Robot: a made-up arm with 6 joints.
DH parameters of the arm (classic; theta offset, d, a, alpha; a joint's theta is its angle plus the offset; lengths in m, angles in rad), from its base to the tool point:
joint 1: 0 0.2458 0 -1.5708
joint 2: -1.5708 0 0.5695 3.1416
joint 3: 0 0 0 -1.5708
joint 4: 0 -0.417 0 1.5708
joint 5: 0 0.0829 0 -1.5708
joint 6: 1.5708 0 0 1.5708
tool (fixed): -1.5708 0 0 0
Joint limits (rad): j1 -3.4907..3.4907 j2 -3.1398..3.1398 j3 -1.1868..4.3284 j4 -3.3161..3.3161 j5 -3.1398..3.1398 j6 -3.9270..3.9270
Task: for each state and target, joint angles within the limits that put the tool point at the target. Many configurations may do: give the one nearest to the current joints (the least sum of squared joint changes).
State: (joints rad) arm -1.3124 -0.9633 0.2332 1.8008 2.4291 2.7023
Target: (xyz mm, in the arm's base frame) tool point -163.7 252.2 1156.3
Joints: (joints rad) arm -0.9635 -0.5502 0.8321 1.6853 2.4291 2.7023
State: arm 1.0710 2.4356 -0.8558 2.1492 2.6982 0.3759
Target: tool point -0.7 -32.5 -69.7
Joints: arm 1.3254 2.4133 -1.1844 1.4837 2.6982 0.3759
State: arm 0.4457 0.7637 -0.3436 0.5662 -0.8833 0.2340
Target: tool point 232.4 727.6 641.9
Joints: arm 1.3416 0.6498 0.3793 0.7432 -0.8833 0.2340
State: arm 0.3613 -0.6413 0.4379 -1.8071 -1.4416 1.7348
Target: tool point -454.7 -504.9 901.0
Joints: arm 0.8617 -1.0785 1.1155 -1.7692 -1.4416 1.7348
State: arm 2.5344 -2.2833 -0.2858 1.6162 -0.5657 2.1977
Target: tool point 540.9 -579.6 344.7
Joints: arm 2.3281 -1.9837 0.0828 1.6328 -0.5657 2.1977
